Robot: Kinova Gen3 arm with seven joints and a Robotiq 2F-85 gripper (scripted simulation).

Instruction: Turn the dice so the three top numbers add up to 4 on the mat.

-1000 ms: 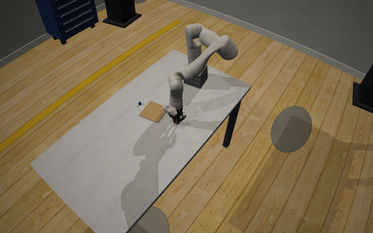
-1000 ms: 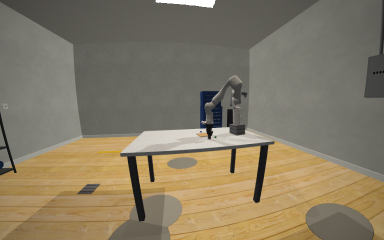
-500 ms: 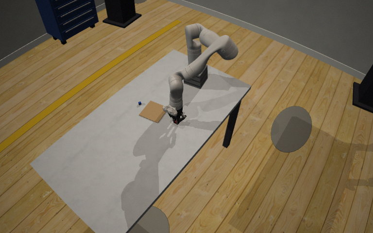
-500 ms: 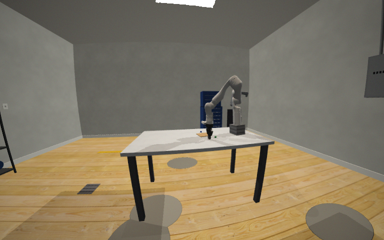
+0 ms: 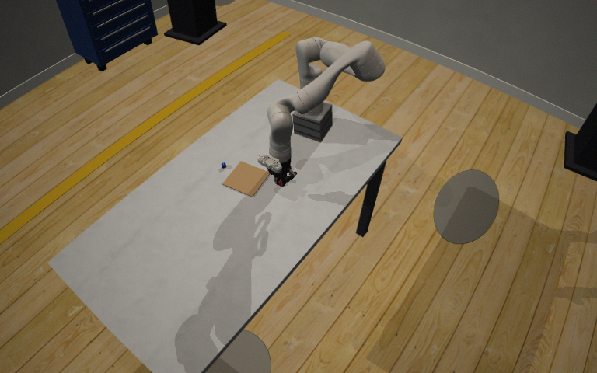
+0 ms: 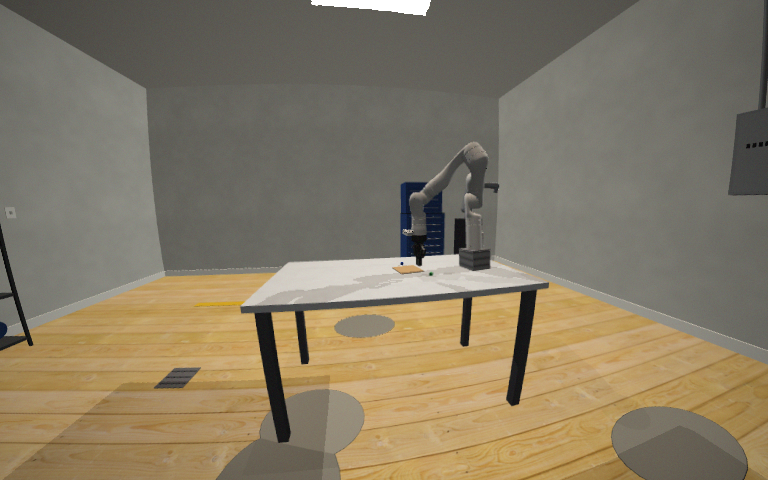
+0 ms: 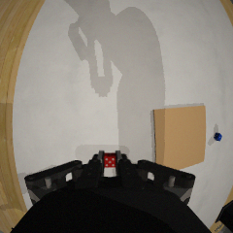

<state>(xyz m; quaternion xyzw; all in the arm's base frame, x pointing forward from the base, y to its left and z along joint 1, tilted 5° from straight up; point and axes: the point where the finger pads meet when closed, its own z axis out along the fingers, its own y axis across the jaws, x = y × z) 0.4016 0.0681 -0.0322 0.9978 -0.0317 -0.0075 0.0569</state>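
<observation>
The green die lies 8 cm below my hand, 8 cm behind it and 1 cm to the right of it. The rest, counted from my hand: blue die: 28 cm to the right, 8 cm below, 2 cm behind; then tan mat: 16 cm to the right, 8 cm below, 1 cm behind; then red die: 1 cm below.
</observation>
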